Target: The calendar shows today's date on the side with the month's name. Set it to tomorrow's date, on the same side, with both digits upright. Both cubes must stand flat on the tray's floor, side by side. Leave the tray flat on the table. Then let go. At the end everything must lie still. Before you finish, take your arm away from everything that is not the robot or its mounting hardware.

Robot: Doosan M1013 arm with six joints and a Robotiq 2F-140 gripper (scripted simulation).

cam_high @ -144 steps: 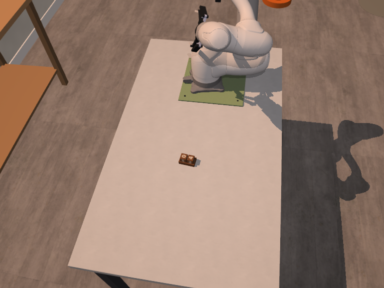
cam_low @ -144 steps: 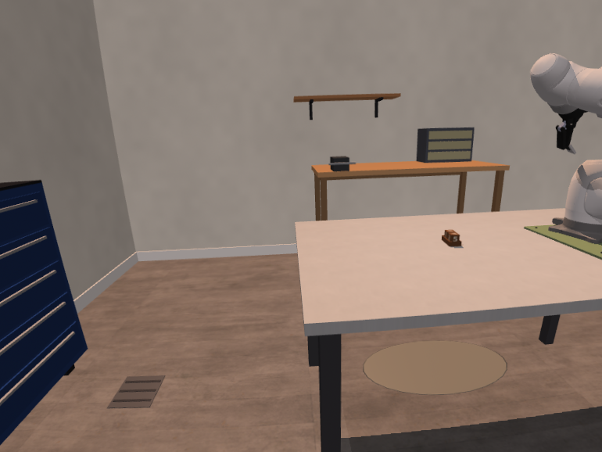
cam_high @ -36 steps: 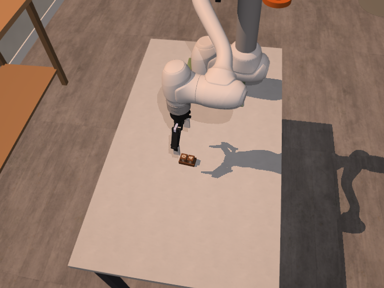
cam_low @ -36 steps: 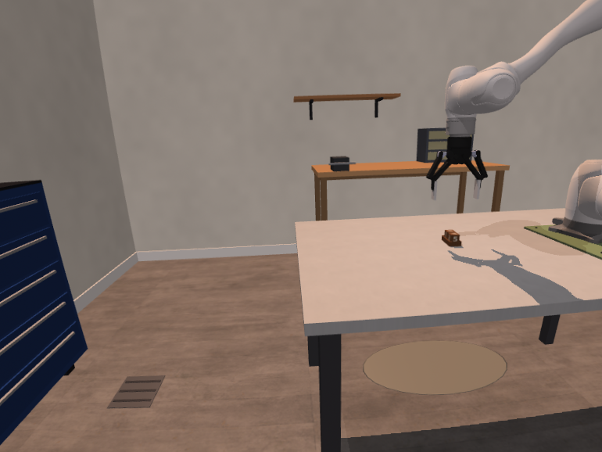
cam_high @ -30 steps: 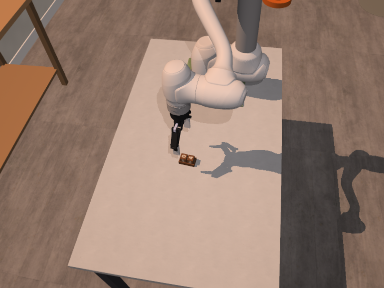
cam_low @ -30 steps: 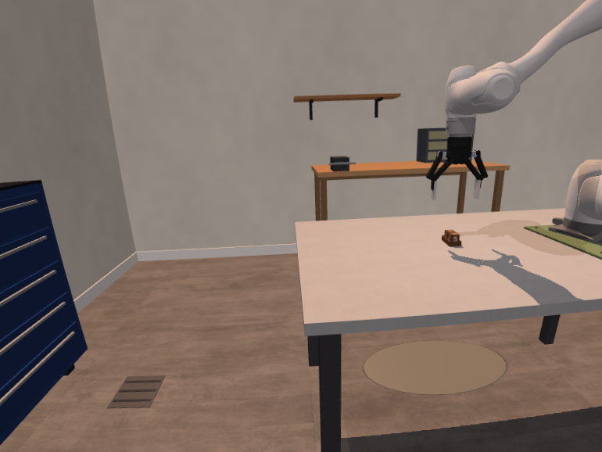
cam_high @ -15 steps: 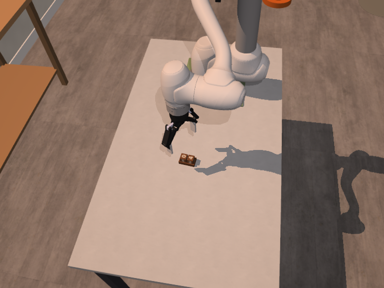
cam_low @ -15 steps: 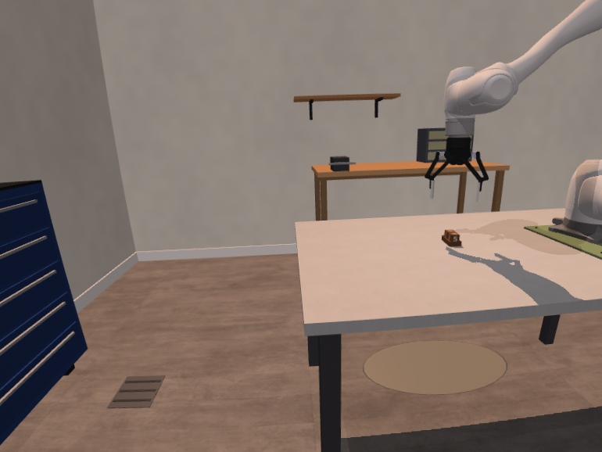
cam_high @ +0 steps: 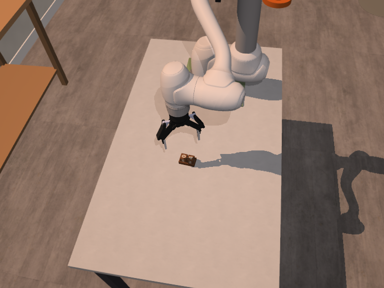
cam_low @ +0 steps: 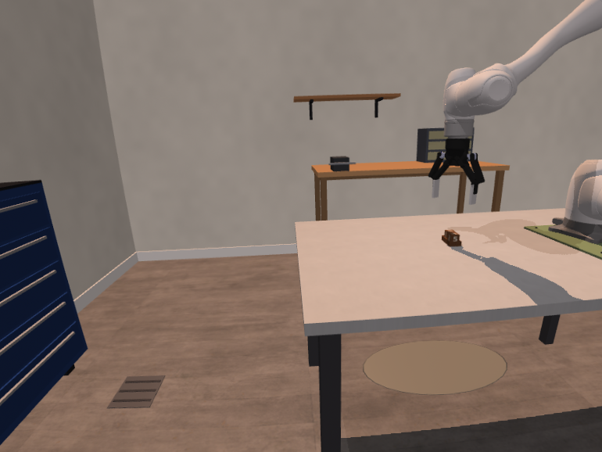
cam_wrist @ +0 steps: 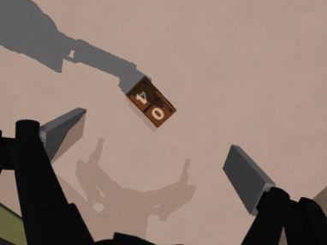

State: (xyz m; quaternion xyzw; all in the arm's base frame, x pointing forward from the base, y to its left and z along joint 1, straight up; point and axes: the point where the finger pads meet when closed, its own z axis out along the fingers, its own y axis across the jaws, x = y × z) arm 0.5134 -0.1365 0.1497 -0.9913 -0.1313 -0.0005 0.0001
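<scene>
Right now my hand is 13 cm above the brown digit cube. From my hand the other things lie so: tray (2 cm to the left, 15 cm below).
</scene>
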